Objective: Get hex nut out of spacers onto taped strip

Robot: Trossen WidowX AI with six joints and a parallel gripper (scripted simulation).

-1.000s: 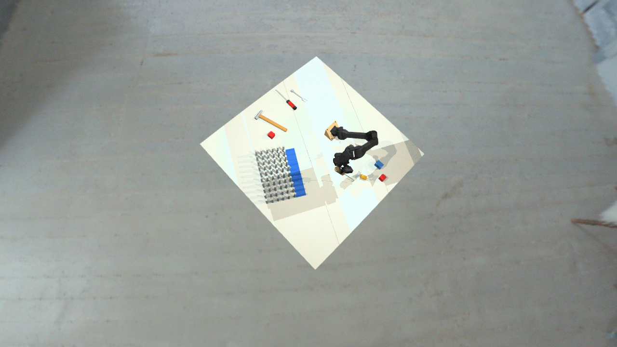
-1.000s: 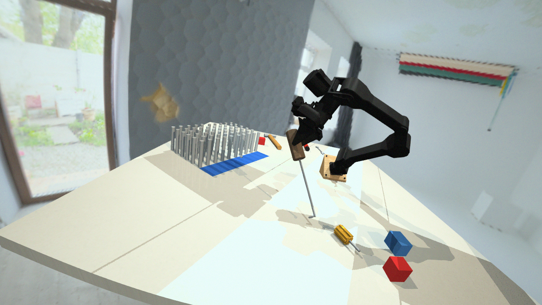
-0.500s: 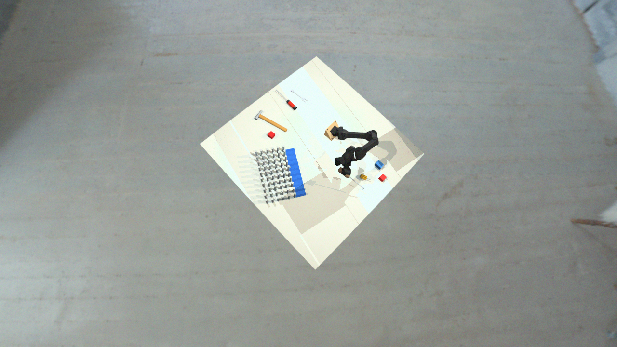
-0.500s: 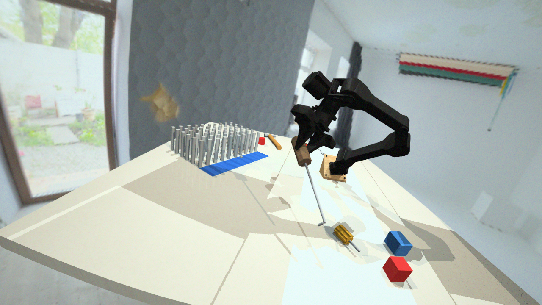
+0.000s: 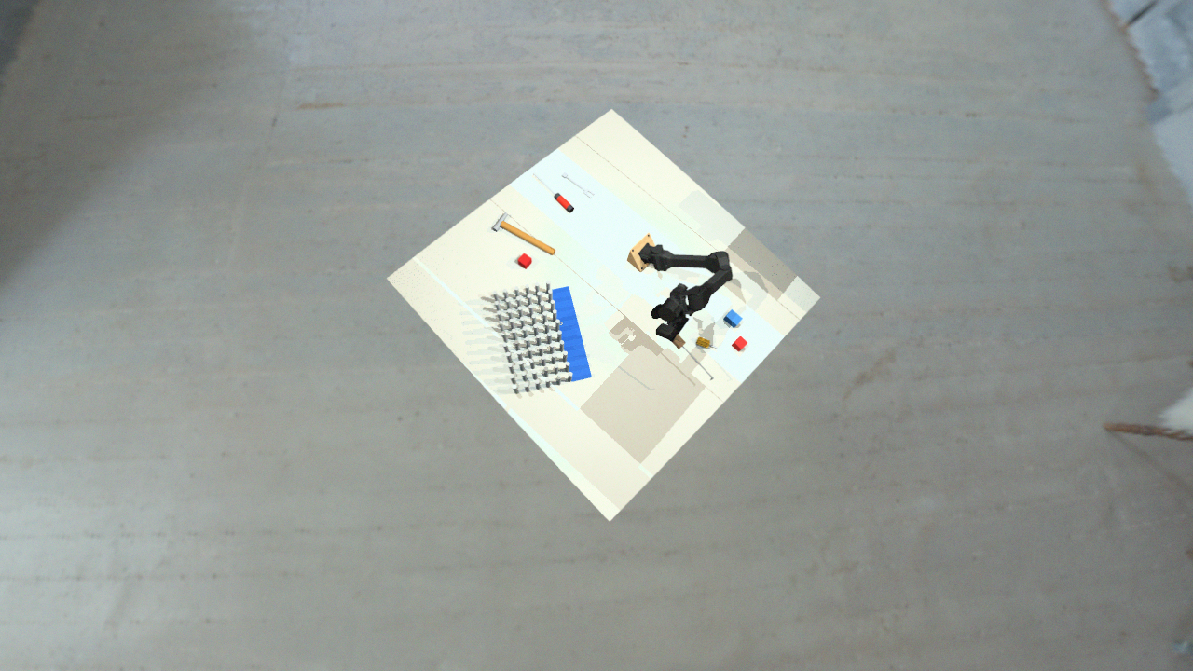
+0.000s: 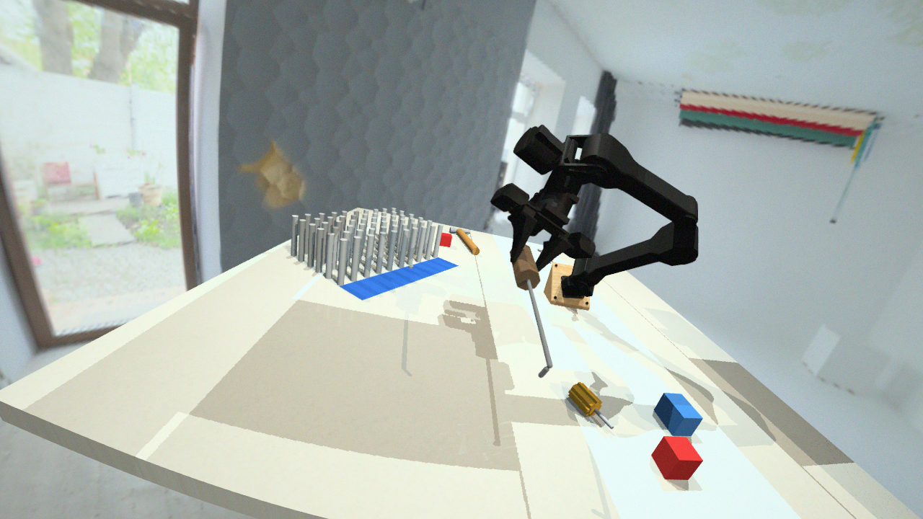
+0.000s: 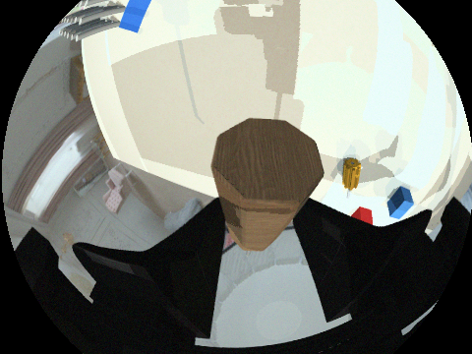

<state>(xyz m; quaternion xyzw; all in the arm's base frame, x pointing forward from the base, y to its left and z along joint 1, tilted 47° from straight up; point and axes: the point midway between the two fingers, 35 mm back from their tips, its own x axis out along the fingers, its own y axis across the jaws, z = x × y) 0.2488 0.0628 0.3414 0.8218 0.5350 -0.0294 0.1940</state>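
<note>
Now: the hook tool 100 mm to the left of my gripper tip, 20 mm below it and 10 mm ahead of it. Round my gripper tip: blue taped strip (340 mm to the right, 180 mm below, 180 mm ahead); then yellow-handled screwdriver (170 mm below, 130 mm behind, 110 mm to the left); then blue cube (290 mm behind, 160 mm below, 140 mm to the left).
</note>
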